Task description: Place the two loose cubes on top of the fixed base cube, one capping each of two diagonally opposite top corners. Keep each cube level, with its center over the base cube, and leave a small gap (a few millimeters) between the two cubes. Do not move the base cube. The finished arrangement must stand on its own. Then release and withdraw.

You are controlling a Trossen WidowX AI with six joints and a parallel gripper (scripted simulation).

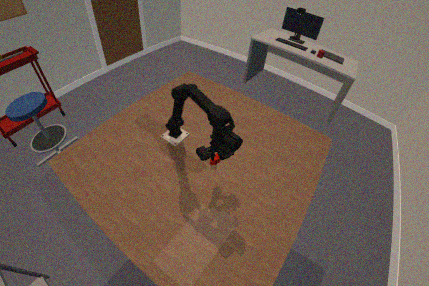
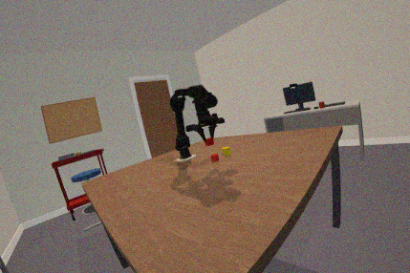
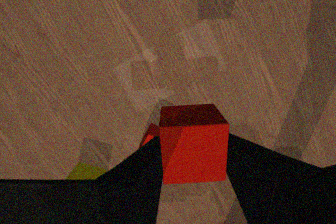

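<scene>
The yellow base cube lies 170 mm to the left of my gripper tip, 100 mm below it and 30 mm behind it.
</scene>
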